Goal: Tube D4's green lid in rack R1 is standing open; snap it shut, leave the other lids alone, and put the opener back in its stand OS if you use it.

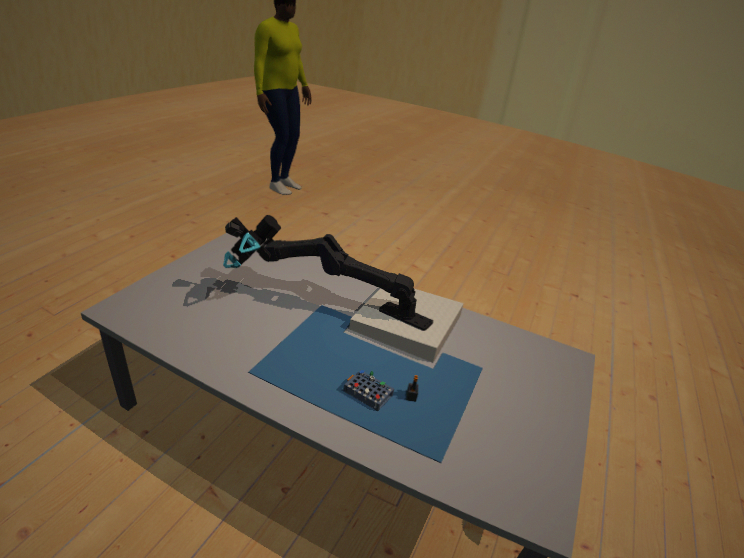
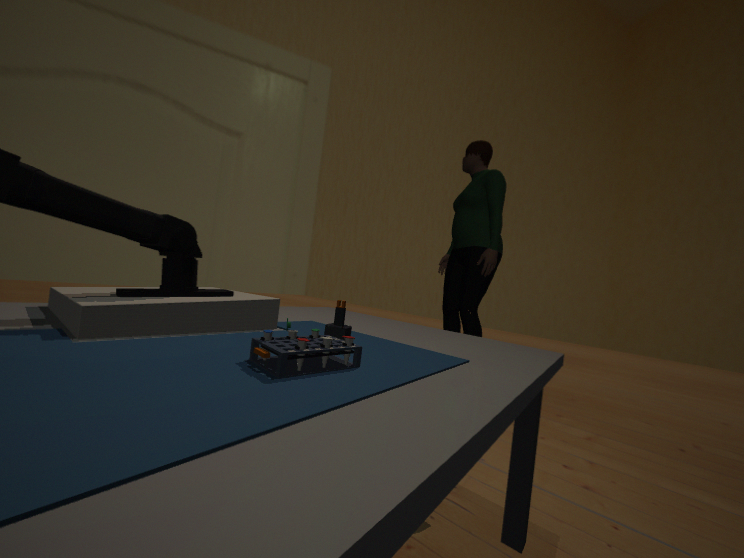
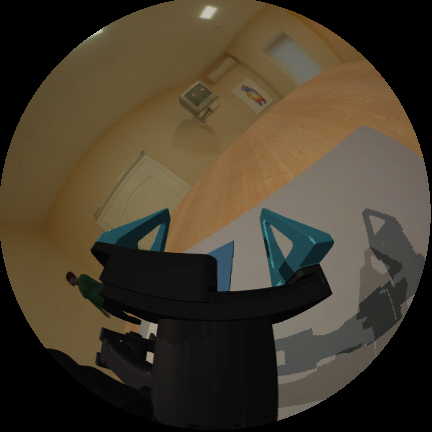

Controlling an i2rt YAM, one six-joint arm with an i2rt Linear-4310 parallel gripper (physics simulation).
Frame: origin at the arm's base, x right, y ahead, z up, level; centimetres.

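Seen in the pictures: gripper, between the fingertips: (image 1: 232, 259) (image 3: 214, 212); arm's base, origin of its link: (image 1: 405, 316) (image 2: 179, 295).
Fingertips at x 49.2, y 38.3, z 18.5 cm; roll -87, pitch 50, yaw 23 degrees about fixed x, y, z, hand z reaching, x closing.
Offsets run from my fingertips to a thing's middle. Level surfaces: height alone.
Rack R1 @[dx -58.6, dy -2.3, dz -20.9 cm] (image 1: 362, 398) (image 2: 282, 364), dark grey, stands on the blue mat with several small tubes in it. One green lid @[dx -57.4, dy -5.5, dz -18.9 cm] (image 1: 371, 373) (image 2: 288, 324) stands up at the rack's edge nearest the arm base. Another green lid @[dx -61.8, dy -5.2, dz -19.9 cm] (image 1: 382, 383) (image 2: 314, 332) sits lower in the same row. Tube labels are too small to read. The dark opener @[dx -70.0, dy -10.3, dz -19.3 cm] (image 1: 415, 379) (image 2: 340, 313) with orange tips stands upright in stand OS @[dx -70.0, dy -10.3, dz -21.8 cm] (image 1: 411, 394) (image 2: 337, 330), beside the rack. My gripper (image 1: 235, 257) (image 3: 214, 212) is open and empty, with teal fingers, above the far left of the table, well away from the rack.
The arm base stands on a white block (image 1: 390, 342) (image 2: 180, 317) behind the blue mat @[dz -23.8 cm] (image 1: 300, 354) (image 2: 150, 390). Red, white and blue lids sit on other tubes in the rack. The grey table @[dz -24.1 cm] (image 1: 198, 336) carries everything. People stand on the floor beyond the table.
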